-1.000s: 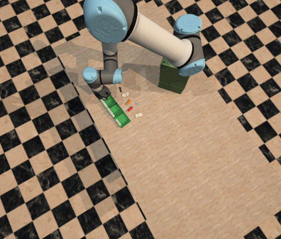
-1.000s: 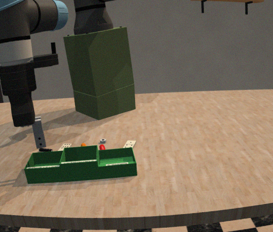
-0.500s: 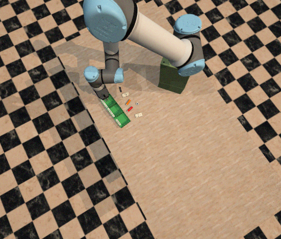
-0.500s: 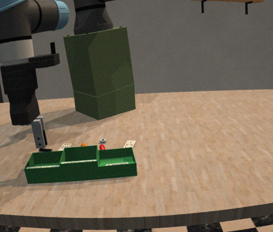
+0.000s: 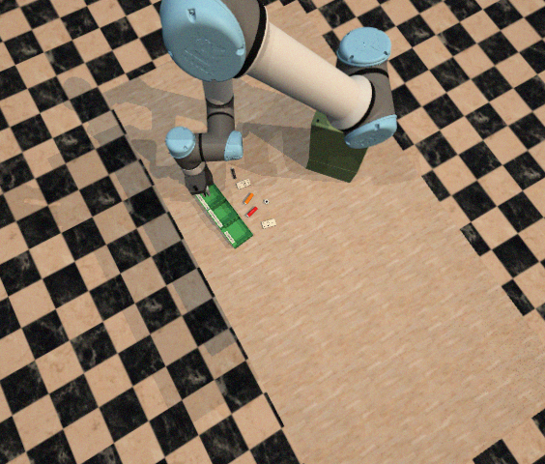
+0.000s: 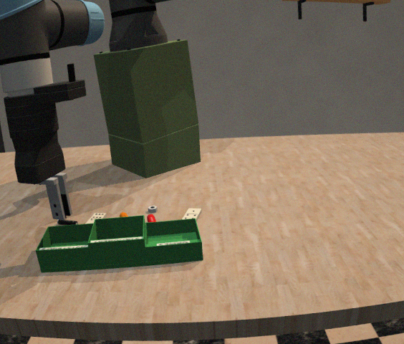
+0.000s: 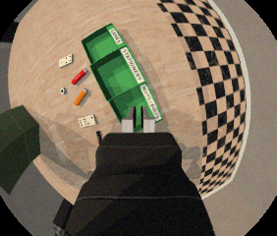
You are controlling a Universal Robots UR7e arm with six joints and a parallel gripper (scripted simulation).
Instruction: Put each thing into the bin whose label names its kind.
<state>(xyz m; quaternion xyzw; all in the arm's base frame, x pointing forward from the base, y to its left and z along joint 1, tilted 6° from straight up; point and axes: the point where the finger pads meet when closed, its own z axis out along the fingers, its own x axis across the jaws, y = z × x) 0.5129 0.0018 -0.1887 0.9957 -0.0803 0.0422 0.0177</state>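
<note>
Right now the three joined green bins is 30 mm behind my hand, 80 mm to the left of it and 70 mm below it. The rest, counted from my hand: red cylinder 130 mm behind, 100 mm to the left, 90 mm below; then black cylinder 120 mm behind, 70 mm to the right, 90 mm below; then orange cylinder 140 mm behind, 50 mm to the left, 90 mm below.
</note>
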